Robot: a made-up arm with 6 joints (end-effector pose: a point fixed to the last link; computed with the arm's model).
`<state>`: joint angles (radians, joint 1 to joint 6).
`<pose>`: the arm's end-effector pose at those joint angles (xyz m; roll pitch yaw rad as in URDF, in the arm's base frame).
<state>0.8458 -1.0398 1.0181 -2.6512 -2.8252 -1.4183</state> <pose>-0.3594 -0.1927 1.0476 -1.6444 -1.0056 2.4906</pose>
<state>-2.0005 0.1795 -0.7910 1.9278 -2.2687 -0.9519</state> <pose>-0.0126 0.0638 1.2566 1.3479 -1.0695 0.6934</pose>
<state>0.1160 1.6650 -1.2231 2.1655 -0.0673 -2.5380</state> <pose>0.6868 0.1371 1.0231 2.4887 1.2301 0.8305</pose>
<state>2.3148 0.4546 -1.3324 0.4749 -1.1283 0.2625</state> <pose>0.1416 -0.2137 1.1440 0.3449 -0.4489 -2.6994</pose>
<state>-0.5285 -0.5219 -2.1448 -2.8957 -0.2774 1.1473</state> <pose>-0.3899 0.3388 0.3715 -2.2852 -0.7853 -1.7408</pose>
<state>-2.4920 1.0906 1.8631 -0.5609 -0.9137 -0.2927</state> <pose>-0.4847 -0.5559 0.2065 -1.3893 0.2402 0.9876</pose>
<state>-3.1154 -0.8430 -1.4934 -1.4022 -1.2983 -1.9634</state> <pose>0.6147 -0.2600 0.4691 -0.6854 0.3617 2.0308</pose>
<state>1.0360 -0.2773 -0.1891 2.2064 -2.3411 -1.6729</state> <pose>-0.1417 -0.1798 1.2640 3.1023 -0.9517 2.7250</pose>
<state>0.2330 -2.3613 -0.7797 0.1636 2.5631 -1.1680</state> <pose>-0.4092 0.0346 -0.1540 2.2542 0.2950 -0.3009</pose>
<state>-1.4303 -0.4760 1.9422 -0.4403 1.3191 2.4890</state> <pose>0.0941 -0.2872 0.8626 -2.0754 -0.9880 -0.6573</pose>
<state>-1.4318 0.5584 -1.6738 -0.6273 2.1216 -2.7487</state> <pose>0.0330 0.0303 1.1527 0.6251 0.3331 1.9405</pose>
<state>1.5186 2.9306 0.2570 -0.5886 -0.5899 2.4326</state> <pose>-0.2017 0.1861 -0.5523 -1.2452 -1.3711 2.2317</pose>
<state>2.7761 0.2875 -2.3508 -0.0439 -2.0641 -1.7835</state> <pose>-0.0097 -0.1387 0.6339 -0.3302 -0.1458 0.3435</pose>
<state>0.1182 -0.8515 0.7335 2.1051 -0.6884 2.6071</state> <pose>-0.4220 -0.0500 1.4022 2.8417 1.3618 0.0383</pose>
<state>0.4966 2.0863 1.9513 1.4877 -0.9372 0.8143</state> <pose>-0.0055 -0.0120 -0.1148 -1.5720 0.2599 1.2941</pose>
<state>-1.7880 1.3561 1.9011 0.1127 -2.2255 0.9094</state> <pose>-0.0778 -0.6288 0.2014 -3.1147 0.4107 0.4105</pose>
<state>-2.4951 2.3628 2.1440 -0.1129 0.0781 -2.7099</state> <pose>0.2518 0.0338 0.0042 -2.1946 0.3016 -3.1100</pose>
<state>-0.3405 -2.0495 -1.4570 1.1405 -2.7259 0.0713</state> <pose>-0.2374 0.0980 0.0243 2.5195 0.7071 -0.3118</pose>
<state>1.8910 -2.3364 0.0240 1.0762 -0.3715 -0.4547</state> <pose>0.1729 -0.6892 -0.2586 -0.3046 -0.5554 -2.9511</pose>
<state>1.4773 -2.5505 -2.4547 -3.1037 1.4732 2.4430</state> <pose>-0.0742 0.1514 0.4154 2.0202 0.6258 1.4618</pose>
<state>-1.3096 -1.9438 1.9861 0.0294 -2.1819 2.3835</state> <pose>-0.0454 0.6023 0.7304 -1.0754 0.1781 -1.1955</pose>
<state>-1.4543 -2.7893 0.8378 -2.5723 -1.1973 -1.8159</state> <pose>0.0804 0.6627 0.0042 0.1180 1.1506 -1.1719</pose>
